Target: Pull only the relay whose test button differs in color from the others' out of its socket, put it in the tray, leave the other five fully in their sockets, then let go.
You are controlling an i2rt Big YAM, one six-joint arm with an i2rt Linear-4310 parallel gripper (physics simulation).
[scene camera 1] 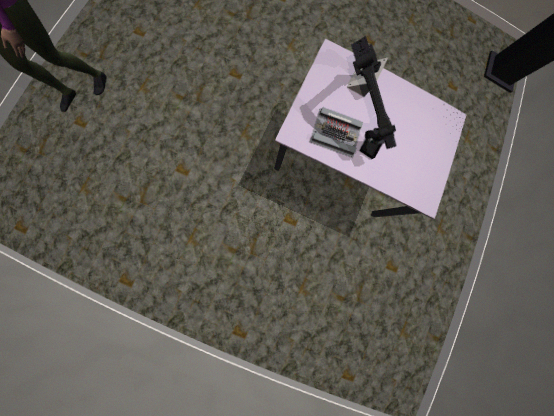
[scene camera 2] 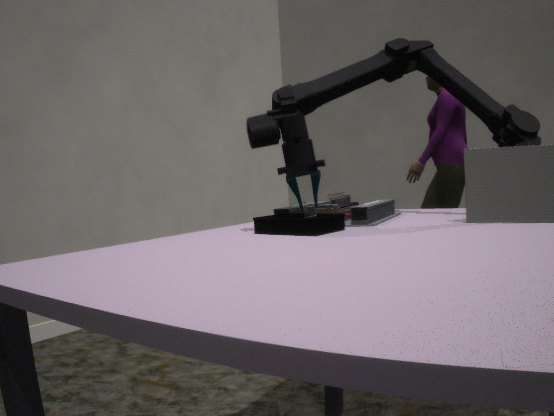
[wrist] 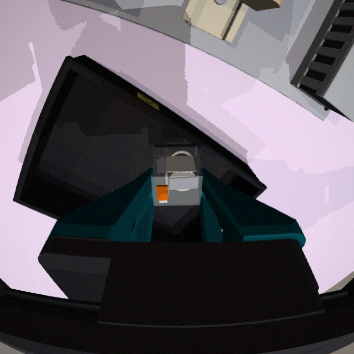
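Pixels of known places: gripper, between the fingertips: [scene camera 1: 370,140] [scene camera 2: 309,209] [wrist: 176,176]; arm's base, origin of its link: [scene camera 2: 524,175].
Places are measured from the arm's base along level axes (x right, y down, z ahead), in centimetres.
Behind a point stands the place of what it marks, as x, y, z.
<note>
My gripper [scene camera 2: 309,209] @[-19.5, 5.4, 45.4] [wrist: 176,176] @[-19.5, 5.4, 45.4] points down over the tray and is shut on a clear-cased relay [scene camera 2: 310,211] @[-20.1, 5.8, 44.8] [wrist: 183,170] @[-18.3, 4.2, 45.8]. An orange test button shows on this relay in the wrist view. The black tray [scene camera 1: 370,148] @[-22.9, 9.7, 48.4] [scene camera 2: 286,226] @[-28.2, 8.2, 46.2] [wrist: 90,145] @[-22.0, 9.7, 50.9] stands on the table beside the relay panel. The relay's lower part is hidden behind the tray wall in the scene camera 2 view; whether it touches the tray floor I cannot tell. The other relays sit in a row on the panel [scene camera 1: 334,145] @[2.1, 5.8, 60.5]; their button colors are too small to tell.
Grey slotted ducts [scene camera 2: 374,212] @[-3.6, 7.5, 36.3] [wrist: 340,77] @[-8.8, 5.7, 39.4] run along the panel. A beige block [wrist: 210,20] @[-10.4, 9.6, 47.3] shows near the panel's edge in the wrist view. A light upright board [scene camera 2: 507,185] @[-5.8, 1.9, 3.7] stands near the arm's base. A person [scene camera 1: 30,45] [scene camera 2: 446,130] stands beyond the table.
</note>
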